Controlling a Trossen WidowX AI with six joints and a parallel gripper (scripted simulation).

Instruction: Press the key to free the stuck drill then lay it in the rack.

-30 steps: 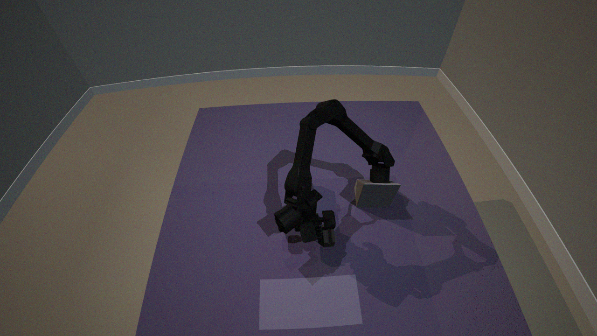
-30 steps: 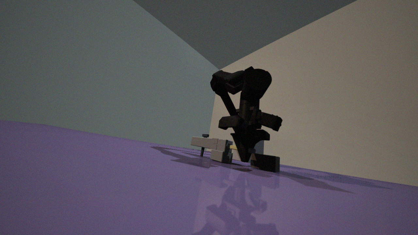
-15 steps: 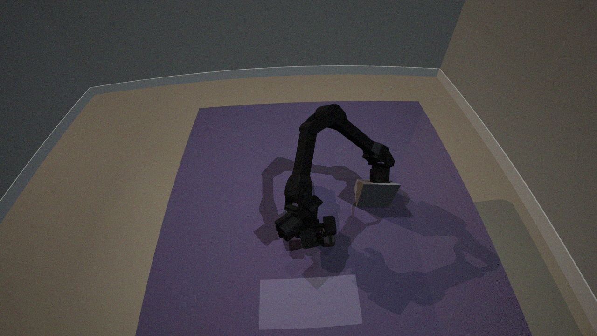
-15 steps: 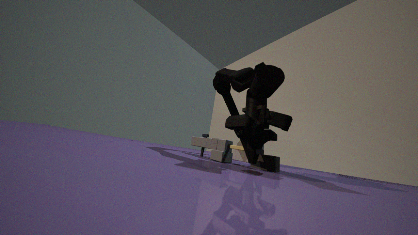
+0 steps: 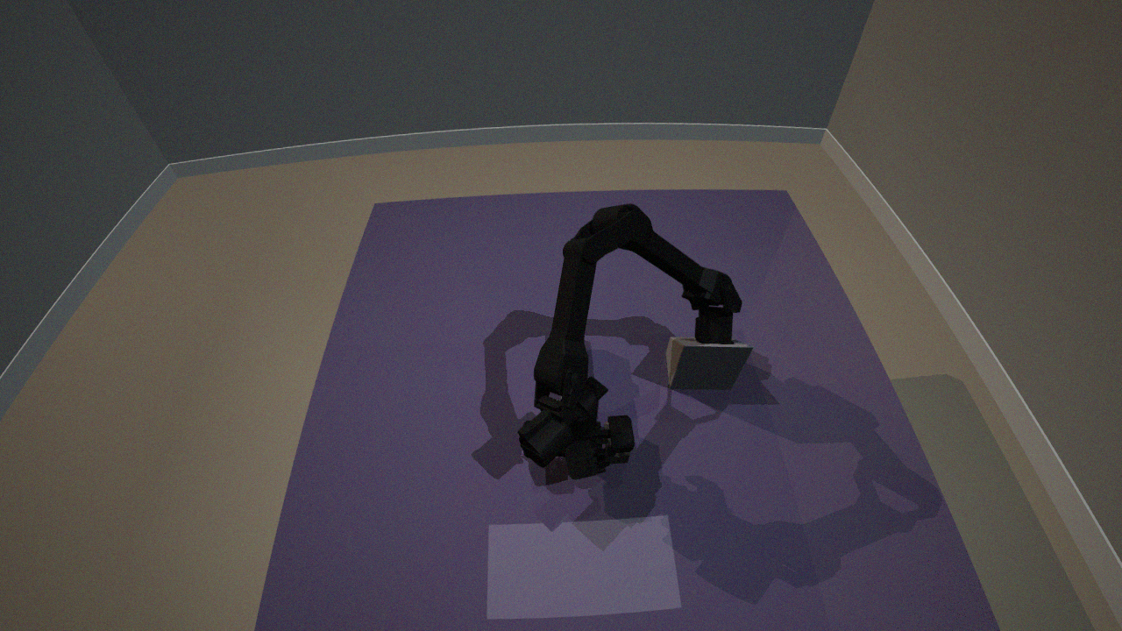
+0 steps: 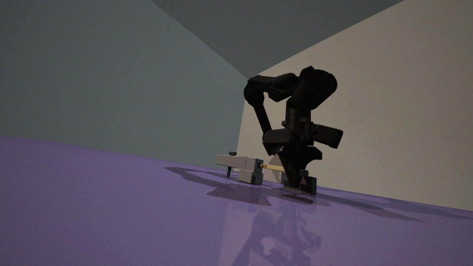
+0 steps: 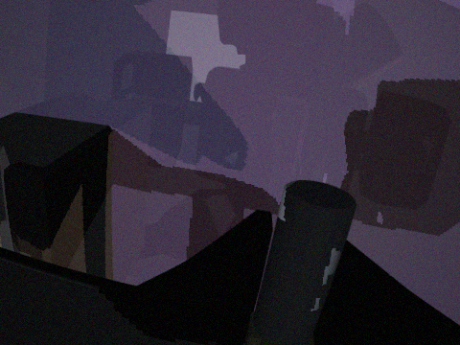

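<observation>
Now: gripper tip 4 cm to the left of the drill, 3 cm below it and 1 cm short of it. Also, from my gripper tip: rack 7 cm behind, 3 cm to the right, 1 cm above; small dark key 22 cm to the right, 4 cm above, 3 cm ahead; grey housing 18 cm to the right, 3 cm ahead, 3 cm above.
</observation>
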